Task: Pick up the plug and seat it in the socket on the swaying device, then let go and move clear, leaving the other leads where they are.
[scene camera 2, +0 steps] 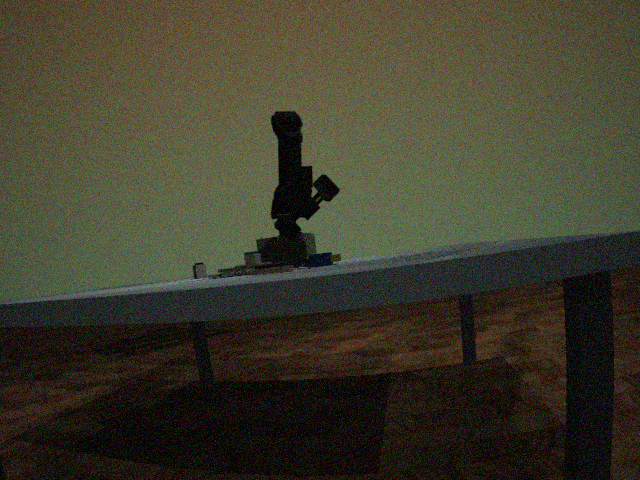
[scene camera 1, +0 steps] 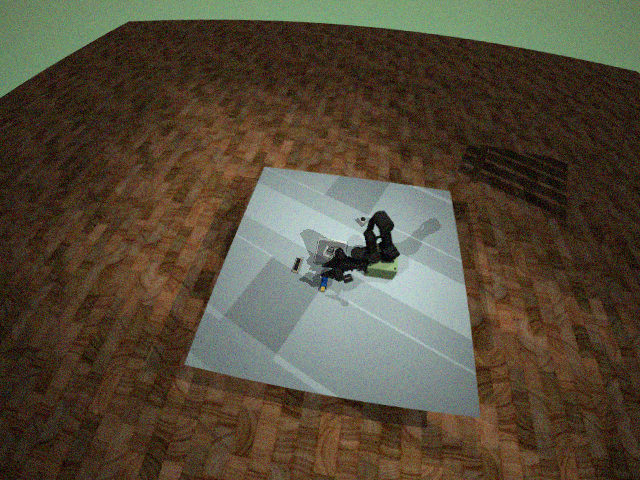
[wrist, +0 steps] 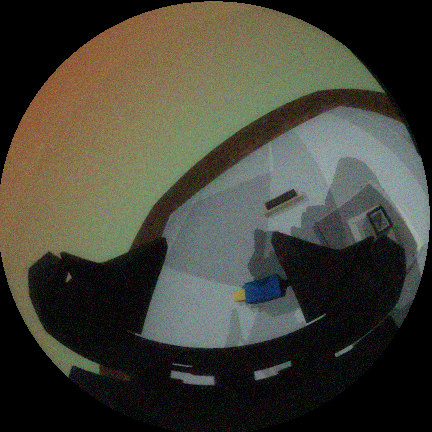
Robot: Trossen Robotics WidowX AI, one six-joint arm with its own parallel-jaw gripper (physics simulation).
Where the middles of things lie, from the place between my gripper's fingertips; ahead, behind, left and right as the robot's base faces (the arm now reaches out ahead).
Labels:
Right now the blue plug point(wrist: 270, 287) is 2 cm behind my hand, 1 cm to the left of it and 12 cm below it.

